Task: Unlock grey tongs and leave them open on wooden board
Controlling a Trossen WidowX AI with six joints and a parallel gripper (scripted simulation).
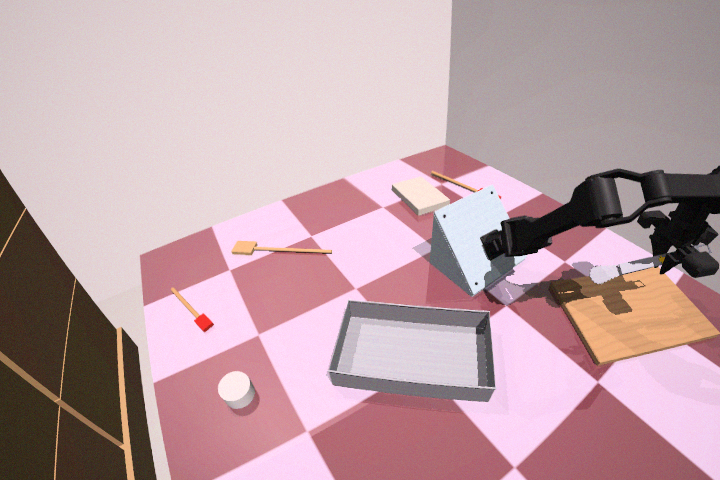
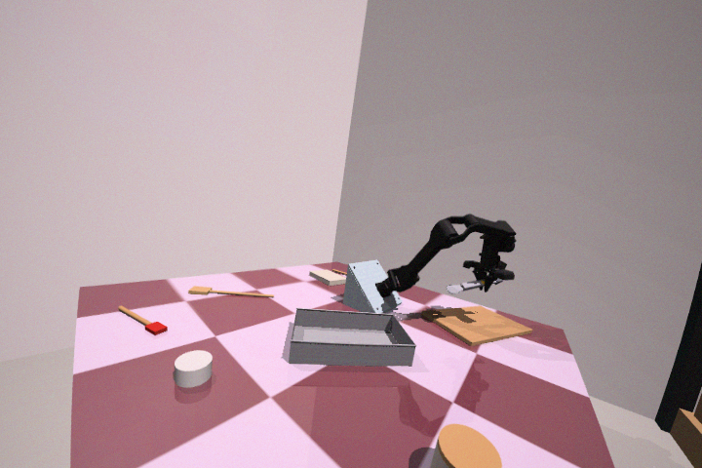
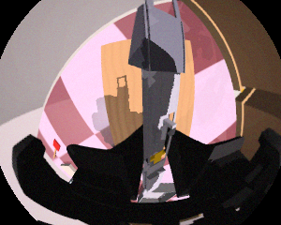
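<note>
Now: the wooden board 13 cm below my gripper tip and 1 cm ahead of it. The rest, counted from my gripper tip: roasting tin 52 cm ahead, 23 cm to the right, 10 cm below; then pale block 71 cm to the right, 12 cm below, 12 cm ahead.
</note>
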